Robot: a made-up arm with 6 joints.
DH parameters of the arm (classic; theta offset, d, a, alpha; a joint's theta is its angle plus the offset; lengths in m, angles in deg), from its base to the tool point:
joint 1: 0 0.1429 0 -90
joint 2: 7.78 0 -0.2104 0
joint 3: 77.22 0 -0.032 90
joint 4: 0 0.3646 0 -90
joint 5: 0 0 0.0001 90
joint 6: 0 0.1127 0 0
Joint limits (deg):
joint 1: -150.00..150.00
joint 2: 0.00..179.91
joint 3: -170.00..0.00
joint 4: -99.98..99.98
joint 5: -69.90..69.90
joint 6: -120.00..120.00
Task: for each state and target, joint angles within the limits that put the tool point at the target. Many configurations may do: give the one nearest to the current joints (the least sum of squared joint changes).
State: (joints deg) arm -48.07 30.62 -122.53 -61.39 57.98 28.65
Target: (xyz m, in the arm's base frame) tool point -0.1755 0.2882 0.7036
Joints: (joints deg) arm -68.41 33.13 -140.14 -62.60 34.75 28.65
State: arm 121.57 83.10 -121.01 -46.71 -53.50 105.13
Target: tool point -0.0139 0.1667 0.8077
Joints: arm 88.37 90.38 -152.04 -38.24 -15.55 105.13
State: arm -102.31 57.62 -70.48 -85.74 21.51 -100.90
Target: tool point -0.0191 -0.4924 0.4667
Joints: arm -89.43 90.62 -95.96 -87.51 12.24 -100.90
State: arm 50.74 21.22 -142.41 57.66 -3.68 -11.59
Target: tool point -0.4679 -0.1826 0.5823
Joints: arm 22.34 12.04 -133.46 57.70 5.34 -11.59
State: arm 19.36 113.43 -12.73 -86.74 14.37 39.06
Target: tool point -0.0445 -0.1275 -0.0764
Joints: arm 35.09 135.68 0.00 -76.57 45.86 39.06
